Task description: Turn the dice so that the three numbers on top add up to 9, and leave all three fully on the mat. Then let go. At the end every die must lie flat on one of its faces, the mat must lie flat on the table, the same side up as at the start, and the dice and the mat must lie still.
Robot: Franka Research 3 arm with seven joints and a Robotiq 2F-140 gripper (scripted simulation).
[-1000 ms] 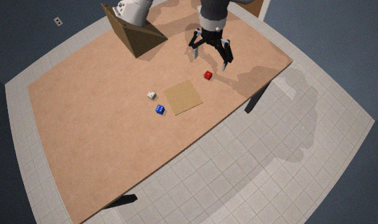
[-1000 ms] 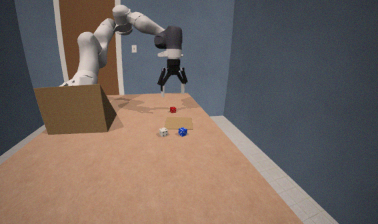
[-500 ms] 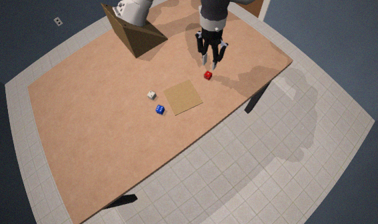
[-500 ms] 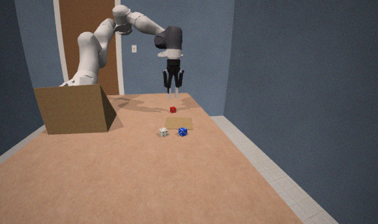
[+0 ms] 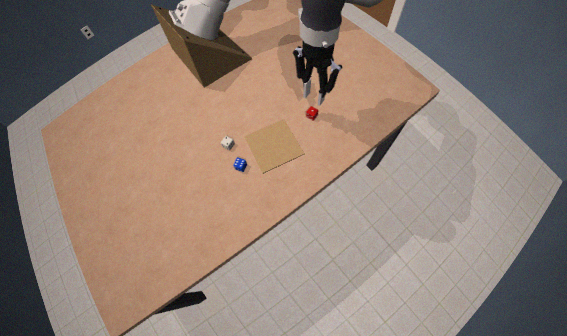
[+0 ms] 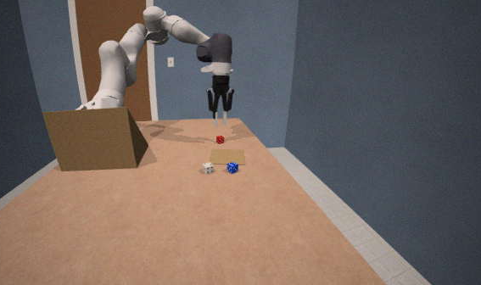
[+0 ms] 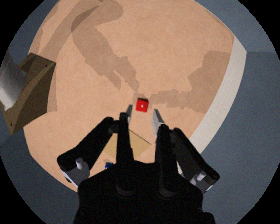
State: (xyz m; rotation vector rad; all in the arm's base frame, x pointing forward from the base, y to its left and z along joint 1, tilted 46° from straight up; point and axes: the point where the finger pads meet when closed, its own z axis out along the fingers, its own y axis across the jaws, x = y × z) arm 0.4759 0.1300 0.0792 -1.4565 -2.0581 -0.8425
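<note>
Right now my hand is 110 mm above the red die. From my hand the other things lie so: white die 280 mm to the right, 110 mm below, 70 mm behind; then blue die 280 mm to the right, 110 mm below, 10 mm ahead; then tan mat 160 mm to the right, 120 mm below, 10 mm ahead.
</note>
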